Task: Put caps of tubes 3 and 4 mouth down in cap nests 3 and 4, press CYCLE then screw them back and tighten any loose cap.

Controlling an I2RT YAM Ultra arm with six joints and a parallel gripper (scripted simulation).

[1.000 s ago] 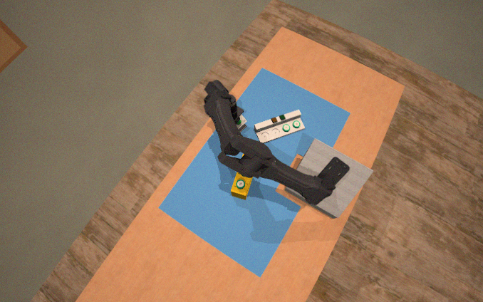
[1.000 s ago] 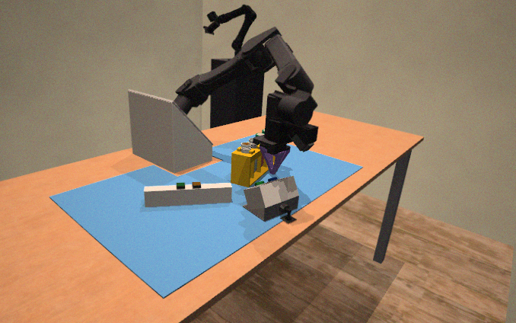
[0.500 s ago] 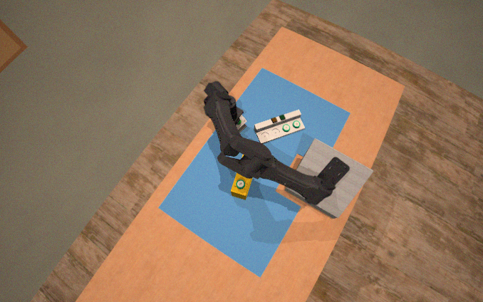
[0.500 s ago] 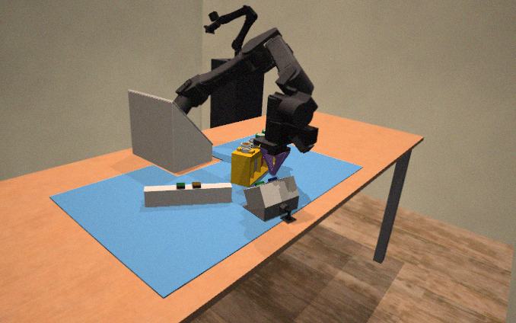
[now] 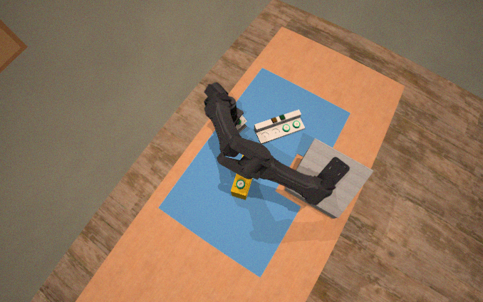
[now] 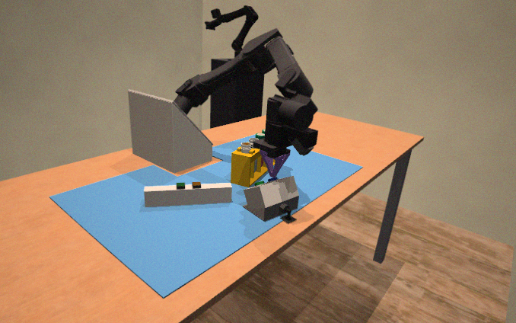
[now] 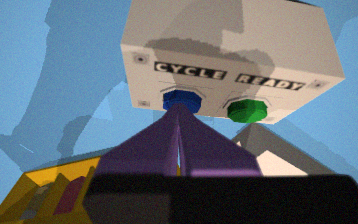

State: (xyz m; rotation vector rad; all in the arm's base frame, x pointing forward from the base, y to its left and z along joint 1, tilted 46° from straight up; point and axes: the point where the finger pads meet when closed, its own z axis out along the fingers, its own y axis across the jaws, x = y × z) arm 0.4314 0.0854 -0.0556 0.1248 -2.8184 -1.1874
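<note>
Right now the blue key is 1 cm below my hand. From my hand the other things lie so: green key: 5 cm to the right, 1 cm below; cap 3: 18 cm behind, 17 cm to the right, 7 cm below; cap 2: 17 cm behind, 13 cm to the left, 3 cm above.
</note>
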